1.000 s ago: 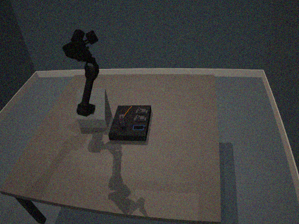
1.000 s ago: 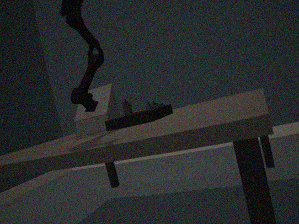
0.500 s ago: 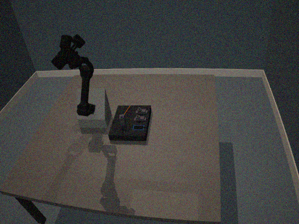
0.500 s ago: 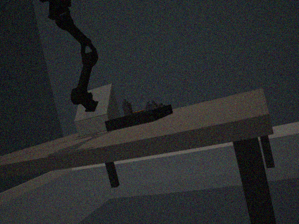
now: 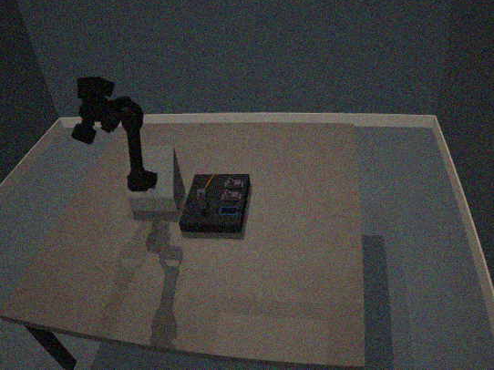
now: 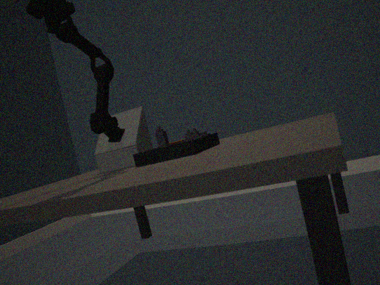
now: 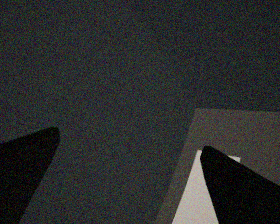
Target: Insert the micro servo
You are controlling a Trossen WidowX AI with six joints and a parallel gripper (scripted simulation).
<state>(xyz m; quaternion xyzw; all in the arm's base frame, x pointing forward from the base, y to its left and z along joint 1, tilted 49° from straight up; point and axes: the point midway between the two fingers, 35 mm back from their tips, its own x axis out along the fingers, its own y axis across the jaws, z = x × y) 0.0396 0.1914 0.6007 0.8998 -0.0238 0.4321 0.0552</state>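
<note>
Right now the dark deck is 60 mm ahead of my gripper tip, 370 mm to the left of it and 650 mm below it.
</note>
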